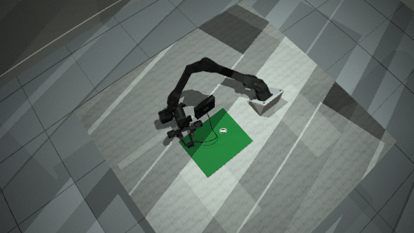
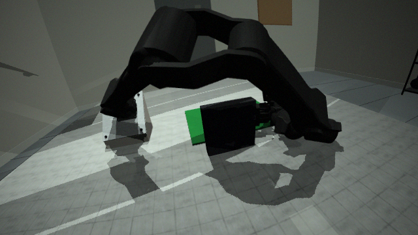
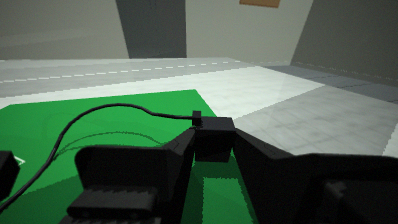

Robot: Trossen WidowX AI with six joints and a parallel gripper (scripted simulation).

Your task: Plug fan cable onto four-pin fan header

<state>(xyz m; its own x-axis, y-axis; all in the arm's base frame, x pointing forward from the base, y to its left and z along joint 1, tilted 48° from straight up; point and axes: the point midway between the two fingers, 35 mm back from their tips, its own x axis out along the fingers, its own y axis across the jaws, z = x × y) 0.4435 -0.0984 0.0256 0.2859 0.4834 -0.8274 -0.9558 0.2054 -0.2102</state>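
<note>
Now: gripper tip 1 cm above the black plug. Also, from my gripper tip: green board: 12 cm behind, 6 cm to the left, 5 cm below; then black fan: 18 cm behind, 11 cm to the right, 3 cm above; then white four-pin fan header: 19 cm behind, 4 cm to the left, 3 cm below.
</note>
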